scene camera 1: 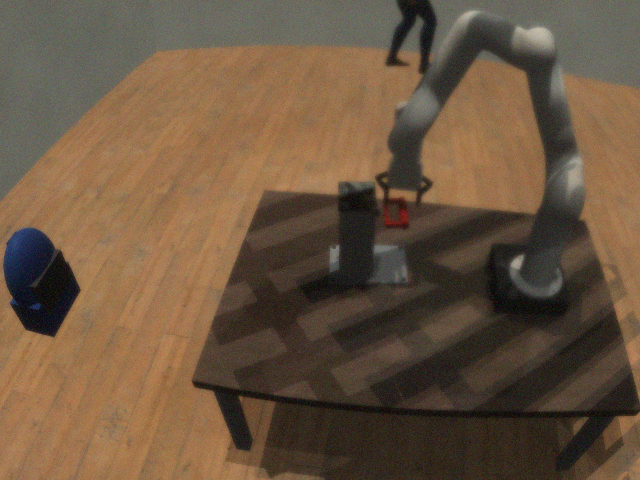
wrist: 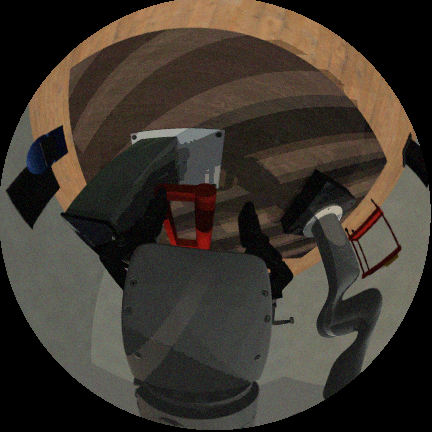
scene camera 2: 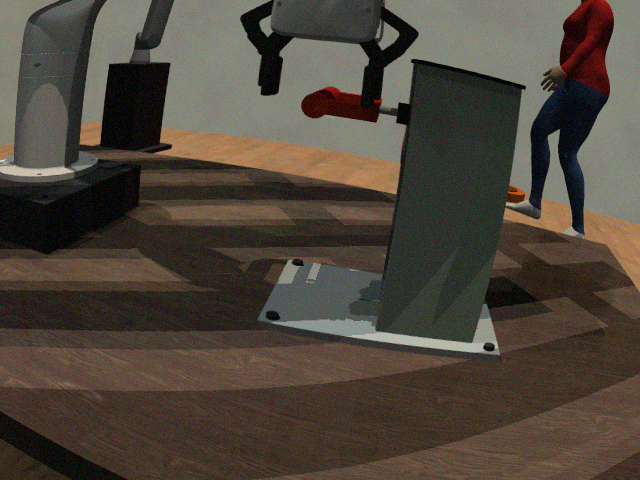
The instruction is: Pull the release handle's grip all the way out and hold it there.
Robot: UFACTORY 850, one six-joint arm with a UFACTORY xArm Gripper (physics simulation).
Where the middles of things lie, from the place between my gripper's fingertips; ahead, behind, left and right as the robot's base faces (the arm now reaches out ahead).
My gripper is now 8 cm short of the pale base plate (scene camera 2: 312, 300), 7 cm to the right of it and 21 cm above it.
